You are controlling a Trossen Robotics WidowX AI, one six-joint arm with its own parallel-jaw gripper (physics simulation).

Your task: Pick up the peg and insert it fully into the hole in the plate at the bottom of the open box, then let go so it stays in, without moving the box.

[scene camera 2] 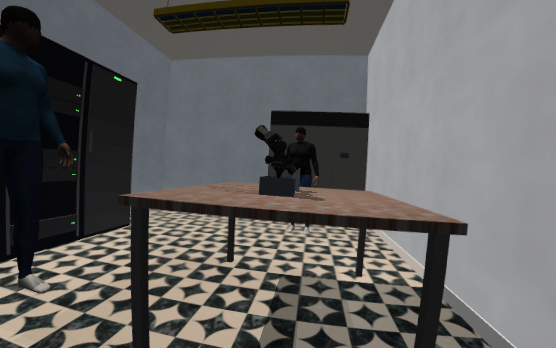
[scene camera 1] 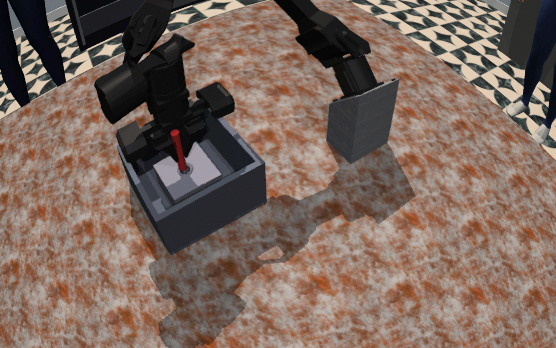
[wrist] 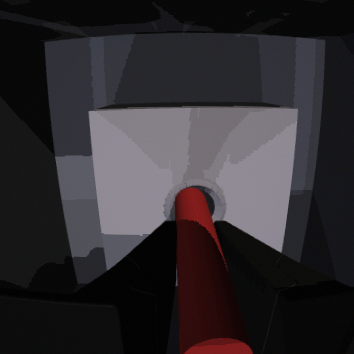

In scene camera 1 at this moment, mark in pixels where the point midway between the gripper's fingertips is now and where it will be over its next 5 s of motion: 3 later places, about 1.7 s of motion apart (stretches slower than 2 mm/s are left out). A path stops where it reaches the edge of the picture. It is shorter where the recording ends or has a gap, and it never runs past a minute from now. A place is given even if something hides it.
My gripper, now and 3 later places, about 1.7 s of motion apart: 180, 158; 183, 168; 174, 143; 180, 151
